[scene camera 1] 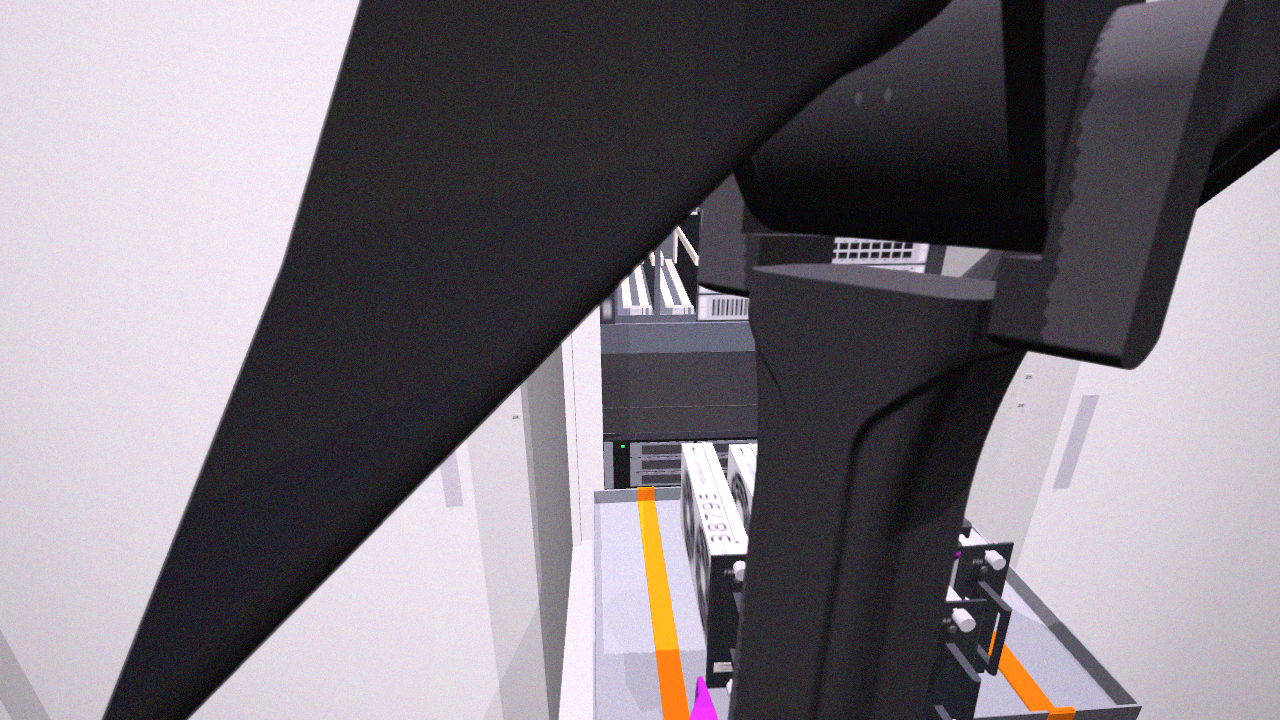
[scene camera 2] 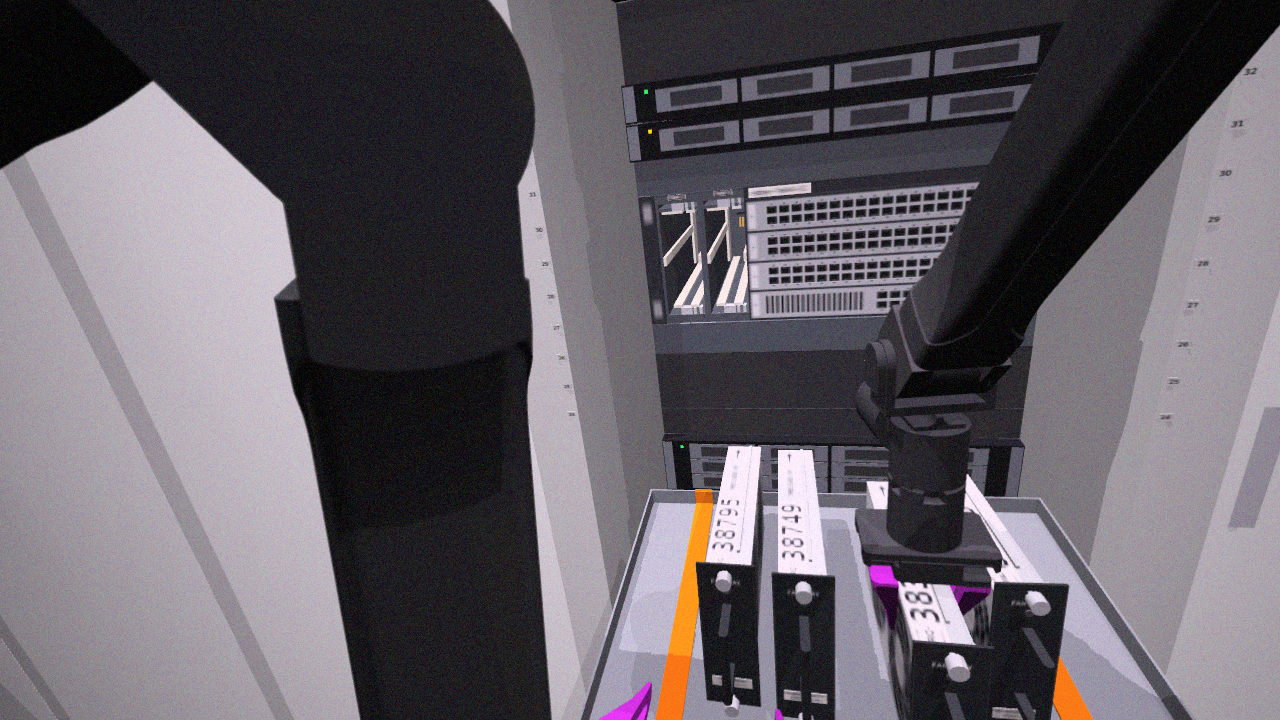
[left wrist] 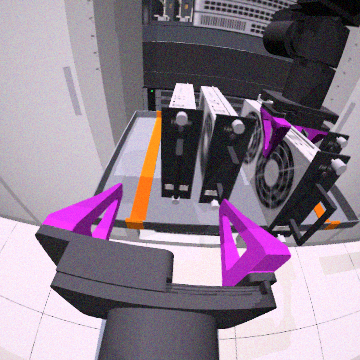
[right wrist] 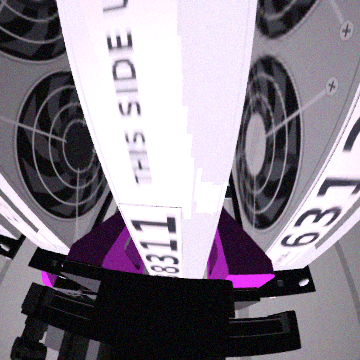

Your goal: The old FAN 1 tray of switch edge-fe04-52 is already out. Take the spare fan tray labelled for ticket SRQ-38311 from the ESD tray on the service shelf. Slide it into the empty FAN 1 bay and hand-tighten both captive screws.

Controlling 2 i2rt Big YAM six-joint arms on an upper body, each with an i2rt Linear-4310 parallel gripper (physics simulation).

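Observation:
A grey ESD tray (scene camera 2: 652, 582) (left wrist: 125, 157) (scene camera 1: 622, 573) with orange stripes holds several white fan trays with black faceplates, standing on edge. My right gripper (scene camera 2: 926, 586) (left wrist: 275, 157) comes down from above and is shut on the third fan tray from the left (scene camera 2: 930, 622) (left wrist: 286, 168) (right wrist: 157, 107), whose label ends in 8311. I cannot tell whether it is lifted off the tray floor. My left gripper (left wrist: 172, 196) is open and empty, just in front of the tray's front rim. The switch (scene camera 2: 859, 242) sits higher in the rack, with its fan bays (scene camera 2: 706, 259) (scene camera 1: 649, 290) at its left end.
Two fan trays (scene camera 2: 733, 519) (scene camera 2: 799, 527) stand left of the held one and another (scene camera 2: 1016, 559) stands right of it. Server units (scene camera 2: 832, 89) sit above the switch and others below it. Rack posts flank the shelf. My left arm (scene camera 1: 500, 269) blocks much of scene camera 1.

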